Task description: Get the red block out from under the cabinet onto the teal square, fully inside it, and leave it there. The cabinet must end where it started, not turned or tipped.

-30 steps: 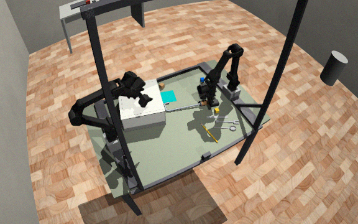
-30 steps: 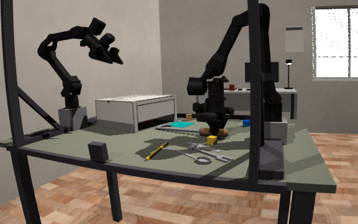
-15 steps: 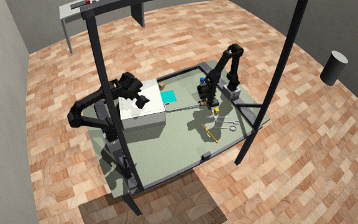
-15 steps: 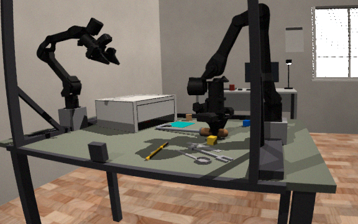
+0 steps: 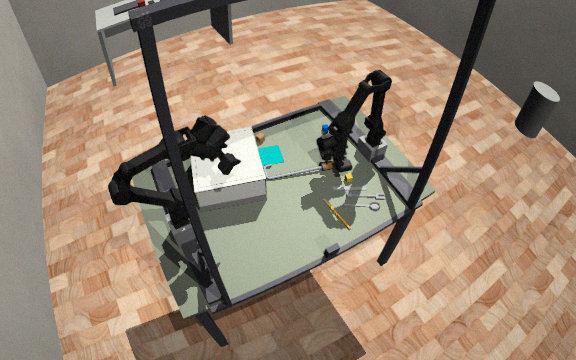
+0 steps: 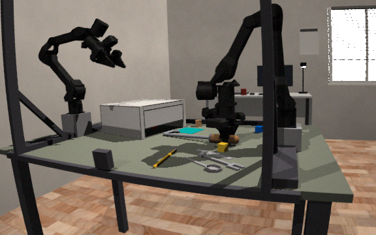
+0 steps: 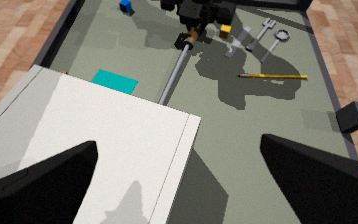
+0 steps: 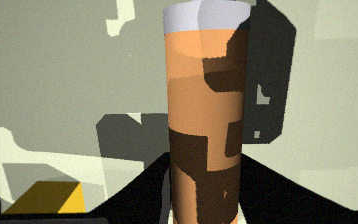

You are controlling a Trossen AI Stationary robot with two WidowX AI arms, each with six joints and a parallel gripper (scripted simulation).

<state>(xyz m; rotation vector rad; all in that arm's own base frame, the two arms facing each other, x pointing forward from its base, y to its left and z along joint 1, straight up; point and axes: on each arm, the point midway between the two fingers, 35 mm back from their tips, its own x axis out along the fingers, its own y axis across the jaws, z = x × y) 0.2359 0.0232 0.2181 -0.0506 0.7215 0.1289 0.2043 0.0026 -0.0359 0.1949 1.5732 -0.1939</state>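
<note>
Right now the teal square is 200 mm ahead of my right hand, 220 mm to the left of it and 40 mm below it. The rest, counted from my right hand: hook tool: 70 mm ahead, 120 mm to the left, 20 mm below; then blue cube: 220 mm ahead, 90 mm to the right, 20 mm below; then yellow cube: 90 mm behind, 20 mm below.
</note>
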